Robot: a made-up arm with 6 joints.
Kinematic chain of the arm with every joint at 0, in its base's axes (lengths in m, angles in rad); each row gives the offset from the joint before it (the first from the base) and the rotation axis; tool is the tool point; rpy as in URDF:
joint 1: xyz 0 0 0.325 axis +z
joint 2: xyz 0 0 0 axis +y
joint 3: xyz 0.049 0 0.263 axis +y
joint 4: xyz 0.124 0 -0.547 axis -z
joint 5: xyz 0 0 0 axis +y
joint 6: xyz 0.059 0 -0.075 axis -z
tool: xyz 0 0 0 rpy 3.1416 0 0
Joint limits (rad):
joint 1: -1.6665..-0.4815
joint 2: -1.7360..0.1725
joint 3: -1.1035..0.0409
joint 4: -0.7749..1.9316
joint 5: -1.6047..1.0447
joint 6: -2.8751..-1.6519
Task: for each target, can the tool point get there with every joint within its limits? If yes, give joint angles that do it. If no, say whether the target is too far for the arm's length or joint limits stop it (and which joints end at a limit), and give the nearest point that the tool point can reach.
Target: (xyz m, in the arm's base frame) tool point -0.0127 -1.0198 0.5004
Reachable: no: too far | nearest point -0.0086 -0.6919 0.4440 | short by 0.333 m
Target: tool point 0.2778 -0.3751 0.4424
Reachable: yes | joints -0.7606 -0.6838 -0.4082 1.0817 -0.5958 -1.8342
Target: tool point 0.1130 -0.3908 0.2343
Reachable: yes | joints -1.1356 -0.1590 -0.3304 0.8341 -1.3967 -1.9715
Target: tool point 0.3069 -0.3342 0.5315
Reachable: yes | joints -0.6270 -0.7541 -0.5798 1.6147 -0.5862 -1.8022
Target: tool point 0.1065 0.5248 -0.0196
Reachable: no: joint limits stop it (at a limit: joint 1, joint 2, joint 3, joint 5) | nearest point 0.0731 -0.0020 -0.0687 | short by 0.530 m
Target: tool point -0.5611 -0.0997 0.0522
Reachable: no: joint limits stop it (at a limit: joint 1, joint 3) | nearest point -0.1101 -0.1482 0.0430 | short by 0.454 m
